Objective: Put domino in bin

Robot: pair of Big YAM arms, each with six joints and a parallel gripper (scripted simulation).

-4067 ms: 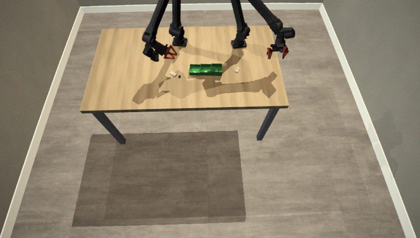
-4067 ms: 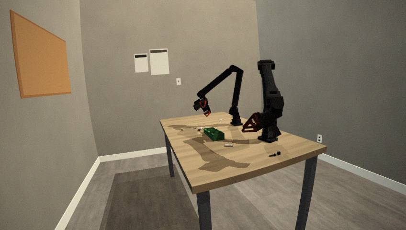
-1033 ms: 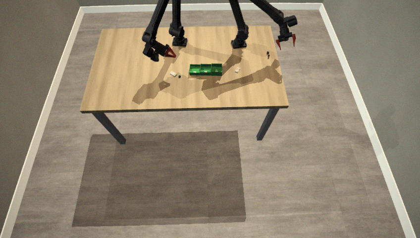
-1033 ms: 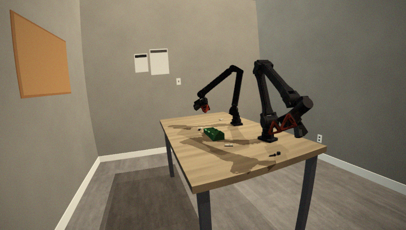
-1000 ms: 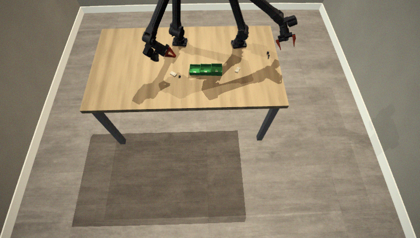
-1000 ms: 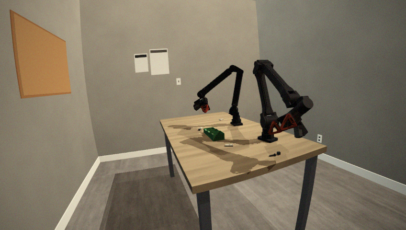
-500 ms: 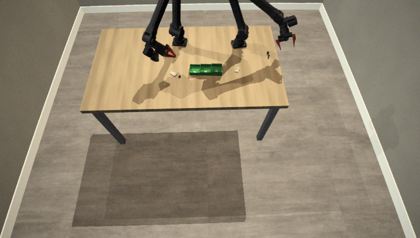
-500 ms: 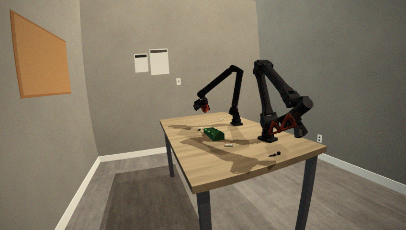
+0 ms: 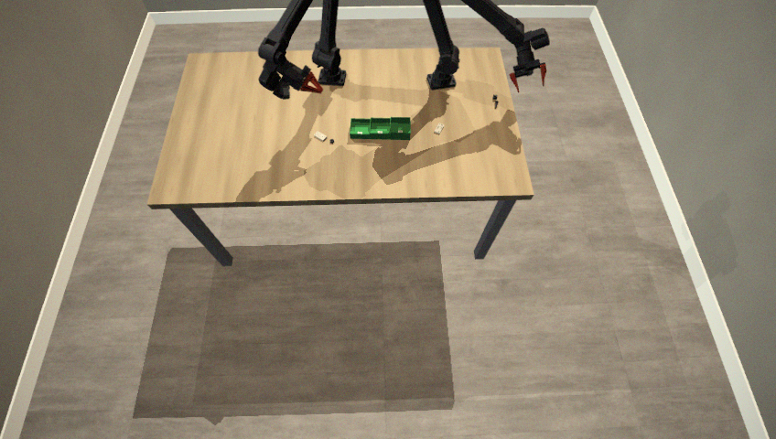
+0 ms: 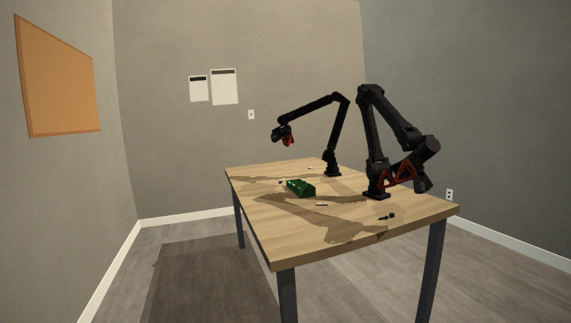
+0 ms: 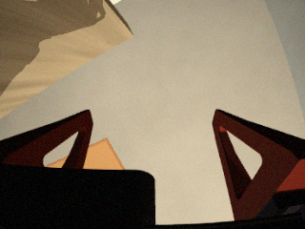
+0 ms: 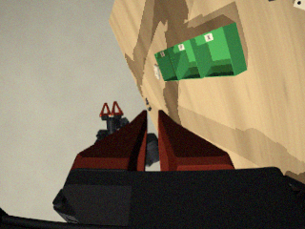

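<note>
Right now my right hand is 230 mm to the right of the green bin tray and 200 mm above it. Also, from my right hand: black bolt: 170 mm behind, 740 mm to the left, 220 mm below; black nut: 70 mm ahead, 30 mm to the left, 220 mm below.
</note>
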